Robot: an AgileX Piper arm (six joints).
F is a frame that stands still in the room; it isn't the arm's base.
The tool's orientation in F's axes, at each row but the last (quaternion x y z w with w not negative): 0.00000, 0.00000, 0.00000, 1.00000; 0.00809, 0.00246, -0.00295, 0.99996; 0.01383, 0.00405, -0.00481, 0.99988; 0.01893, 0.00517, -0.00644, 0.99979
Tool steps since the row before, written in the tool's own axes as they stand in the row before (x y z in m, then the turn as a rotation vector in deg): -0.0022, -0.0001, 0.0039, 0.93, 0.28, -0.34; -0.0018, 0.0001, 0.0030, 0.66, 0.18, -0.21; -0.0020, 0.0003, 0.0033, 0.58, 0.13, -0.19; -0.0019, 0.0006, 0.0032, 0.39, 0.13, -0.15
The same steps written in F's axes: -0.0022, -0.0001, 0.0039, 0.93, 0.28, -0.34; -0.0018, 0.0001, 0.0030, 0.66, 0.18, -0.21; -0.0020, 0.0002, 0.0033, 0.58, 0.13, -0.19; -0.0019, 0.0005, 0.0032, 0.39, 0.13, -0.15
